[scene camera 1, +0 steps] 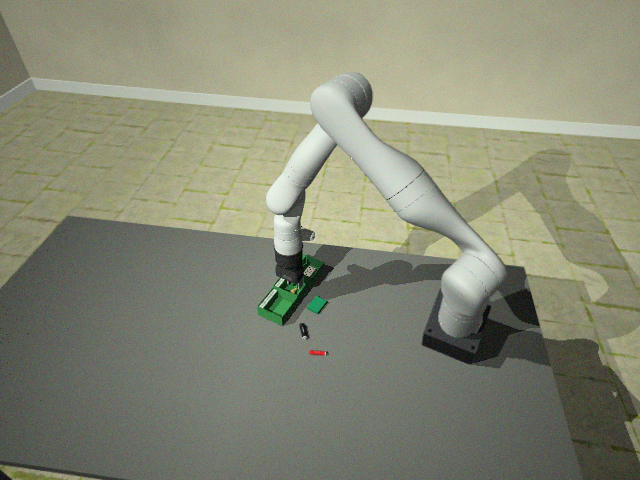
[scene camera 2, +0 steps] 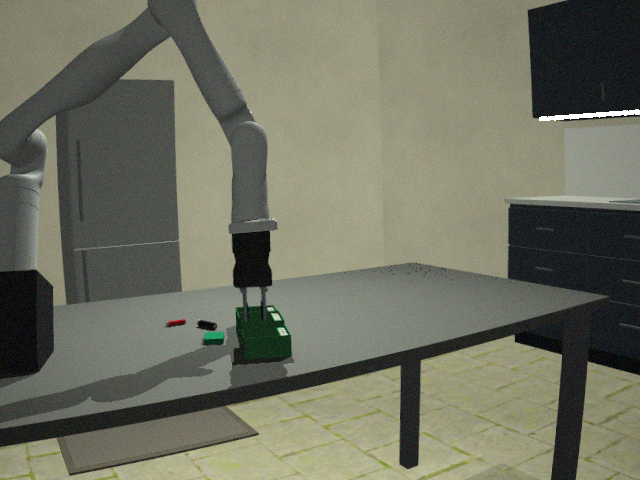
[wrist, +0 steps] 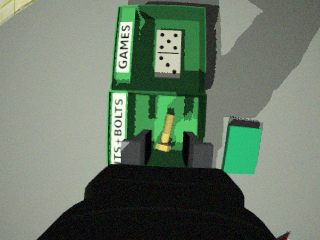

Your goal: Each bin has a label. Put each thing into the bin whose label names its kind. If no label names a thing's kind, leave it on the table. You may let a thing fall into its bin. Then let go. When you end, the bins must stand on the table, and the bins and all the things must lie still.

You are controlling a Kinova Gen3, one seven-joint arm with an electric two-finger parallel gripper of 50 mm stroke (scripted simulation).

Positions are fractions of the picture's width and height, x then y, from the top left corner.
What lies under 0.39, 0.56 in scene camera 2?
The gripper.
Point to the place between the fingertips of the gripper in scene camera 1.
0.46, 0.59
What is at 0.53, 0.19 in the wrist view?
A white domino.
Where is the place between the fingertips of the gripper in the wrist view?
0.52, 0.60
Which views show the green three-part bin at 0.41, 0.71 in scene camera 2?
Scene camera 1, scene camera 2 and the wrist view: all of them.
